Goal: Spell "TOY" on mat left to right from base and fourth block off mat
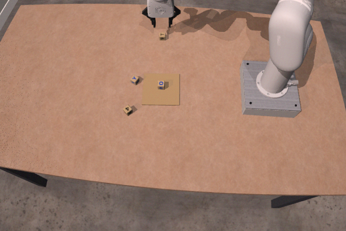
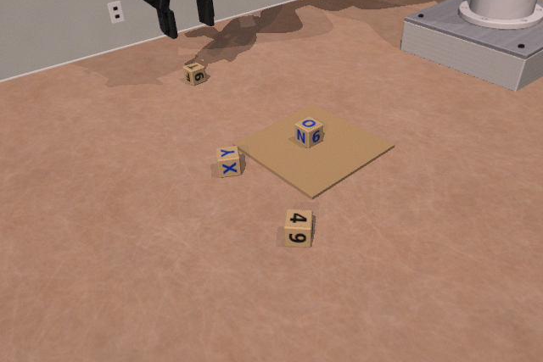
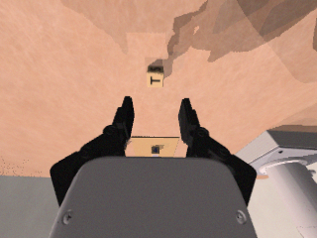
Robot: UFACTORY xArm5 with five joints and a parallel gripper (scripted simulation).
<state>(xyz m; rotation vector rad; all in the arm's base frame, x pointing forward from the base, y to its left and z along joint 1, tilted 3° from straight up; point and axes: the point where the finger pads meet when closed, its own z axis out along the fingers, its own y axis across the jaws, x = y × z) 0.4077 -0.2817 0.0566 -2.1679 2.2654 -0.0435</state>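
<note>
My gripper is now 90 mm above the T block. Also, from my hand: O block: 250 mm to the left, 80 mm below, 10 mm ahead; tan mat: 260 mm to the left, 100 mm below, 10 mm ahead.
</note>
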